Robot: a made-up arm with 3 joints. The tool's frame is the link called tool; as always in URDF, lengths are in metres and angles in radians.
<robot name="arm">
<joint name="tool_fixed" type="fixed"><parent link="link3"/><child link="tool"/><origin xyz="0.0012 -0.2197 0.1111" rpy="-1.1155 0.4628 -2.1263"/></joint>
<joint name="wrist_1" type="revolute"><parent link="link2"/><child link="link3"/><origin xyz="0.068 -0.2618 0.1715"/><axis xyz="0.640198 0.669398 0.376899"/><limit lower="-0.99" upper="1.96"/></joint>
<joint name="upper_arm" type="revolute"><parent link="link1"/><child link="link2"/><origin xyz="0.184 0.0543 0.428"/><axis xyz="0 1 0"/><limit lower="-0.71" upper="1.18"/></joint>
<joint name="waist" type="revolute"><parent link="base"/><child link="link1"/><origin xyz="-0.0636 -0.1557 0.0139"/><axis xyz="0 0 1"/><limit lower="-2.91" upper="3.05"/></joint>
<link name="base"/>
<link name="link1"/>
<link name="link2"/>
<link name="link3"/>
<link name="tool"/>
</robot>
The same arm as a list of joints. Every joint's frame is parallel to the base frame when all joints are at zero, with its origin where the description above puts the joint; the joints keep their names.
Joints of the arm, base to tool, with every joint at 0 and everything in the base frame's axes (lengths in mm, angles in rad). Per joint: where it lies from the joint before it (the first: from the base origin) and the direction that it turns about. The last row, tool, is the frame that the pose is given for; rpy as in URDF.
waist: xyz -63.6 -155.7 13.9 axis 0 0 1
upper_arm: xyz 184 54.3 428 axis 0 1 0
wrist_1: xyz 68 -261.8 171.5 axis 0.640198 0.669398 0.376899
tool: xyz 1.2 -219.7 111.1 rpy -1.1155 0.4628 -2.1263
Joint limits (rad, base to tool): -2.91..3.05 -0.71..1.18 -0.99..1.96

